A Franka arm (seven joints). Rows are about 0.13 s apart.
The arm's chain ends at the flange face. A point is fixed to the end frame.
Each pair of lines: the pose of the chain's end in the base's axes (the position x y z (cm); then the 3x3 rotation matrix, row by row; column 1 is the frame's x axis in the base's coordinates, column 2 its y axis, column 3 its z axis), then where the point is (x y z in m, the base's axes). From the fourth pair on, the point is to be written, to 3 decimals.
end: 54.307, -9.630, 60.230; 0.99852, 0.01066, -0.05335; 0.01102, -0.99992, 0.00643; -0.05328, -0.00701, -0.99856
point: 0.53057 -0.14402 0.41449
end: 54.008, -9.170, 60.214; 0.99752, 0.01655, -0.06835; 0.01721, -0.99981, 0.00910; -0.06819, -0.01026, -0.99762
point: 0.52505 -0.13893 0.41439
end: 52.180, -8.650, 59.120; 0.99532, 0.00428, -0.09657; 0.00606, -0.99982, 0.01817; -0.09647, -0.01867, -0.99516
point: 0.50088 -0.13200 0.40359
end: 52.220, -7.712, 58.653; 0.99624, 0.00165, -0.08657; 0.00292, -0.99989, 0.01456; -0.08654, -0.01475, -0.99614
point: 0.503 -0.123 0.399
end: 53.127, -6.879, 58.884; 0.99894, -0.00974, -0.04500; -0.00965, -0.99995, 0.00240; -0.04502, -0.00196, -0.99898
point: 0.519 -0.117 0.401
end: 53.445, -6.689, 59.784; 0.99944, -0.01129, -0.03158; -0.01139, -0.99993, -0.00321; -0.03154, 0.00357, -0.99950
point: 0.525 -0.116 0.410
